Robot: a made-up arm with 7 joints.
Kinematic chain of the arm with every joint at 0, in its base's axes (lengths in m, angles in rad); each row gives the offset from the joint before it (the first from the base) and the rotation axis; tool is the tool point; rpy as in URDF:
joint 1: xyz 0 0 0.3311 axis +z
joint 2: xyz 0 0 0 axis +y
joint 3: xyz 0 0 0.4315 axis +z
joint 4: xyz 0.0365 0 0 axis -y
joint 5: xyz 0.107 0 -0.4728 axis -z
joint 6: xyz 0 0 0 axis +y
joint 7: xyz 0.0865 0 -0.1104 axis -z
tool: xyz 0 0 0 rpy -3.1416 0 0
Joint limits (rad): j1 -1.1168..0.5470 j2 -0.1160..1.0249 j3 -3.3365..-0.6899 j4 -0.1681..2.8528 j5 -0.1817..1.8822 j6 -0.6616..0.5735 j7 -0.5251..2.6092
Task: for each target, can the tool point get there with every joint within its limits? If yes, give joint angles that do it. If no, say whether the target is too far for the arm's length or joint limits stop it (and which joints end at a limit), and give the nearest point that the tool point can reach.
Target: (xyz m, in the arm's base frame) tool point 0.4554 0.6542 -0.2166
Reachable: no: joint limits stop it (at a limit: joint 1, joint 2, joint 3) | nearest point 0.0167 0.3339 0.2230 | short by 0.699 m
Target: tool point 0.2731 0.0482 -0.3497
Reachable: no: joint limits stop it (at a limit: joint 1, joint 2, joint 3, joint 5) | nearest point 0.3215 -0.1485 0.0082 | short by 0.411 m
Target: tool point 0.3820 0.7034 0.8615
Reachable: no: joint limits stop it (at a limit: joint 1, joint 2, joint 3, joint 6) | nearest point 0.5171 0.5136 0.9467 | short by 0.248 m
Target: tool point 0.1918 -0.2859 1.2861
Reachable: yes | joints -0.0934 0.1474 -0.9800 2.4638 0.9778 -0.1711 2.1039
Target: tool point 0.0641 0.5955 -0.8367
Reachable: no: too far | nearest point -0.0424 0.2604 0.1587 | short by 1.056 m
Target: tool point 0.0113 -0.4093 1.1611
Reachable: yes | joints -0.7657 0.8701 -2.4574 1.8014 0.5416 -0.3014 2.3597
